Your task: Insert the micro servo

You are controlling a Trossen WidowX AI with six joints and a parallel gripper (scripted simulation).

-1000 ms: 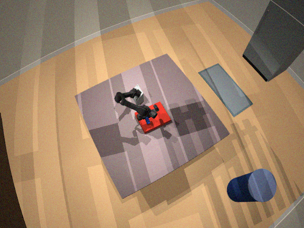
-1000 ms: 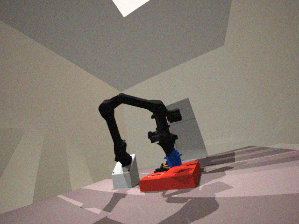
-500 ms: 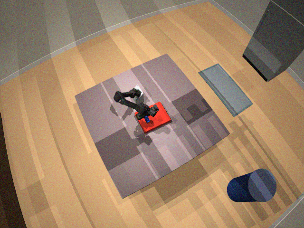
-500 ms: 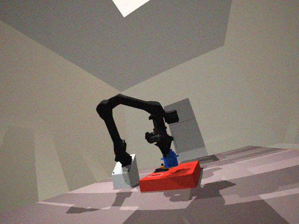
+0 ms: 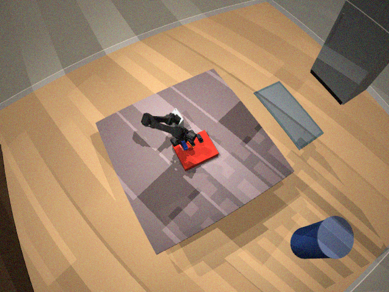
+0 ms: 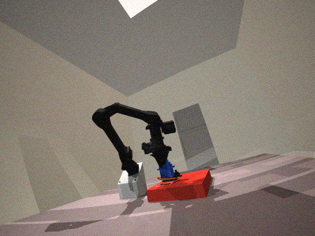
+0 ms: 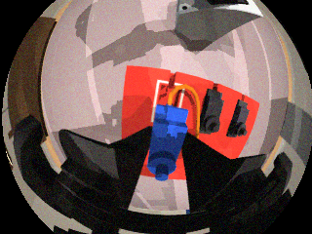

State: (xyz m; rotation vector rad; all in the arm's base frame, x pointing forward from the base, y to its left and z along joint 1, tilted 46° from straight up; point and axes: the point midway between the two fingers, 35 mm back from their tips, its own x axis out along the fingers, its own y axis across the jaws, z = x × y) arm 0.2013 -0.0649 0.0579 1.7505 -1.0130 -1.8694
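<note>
Now: the deck 11 cm ahead of my gripper tip, 6 cm to the left of it and 10 cm below it.
</note>
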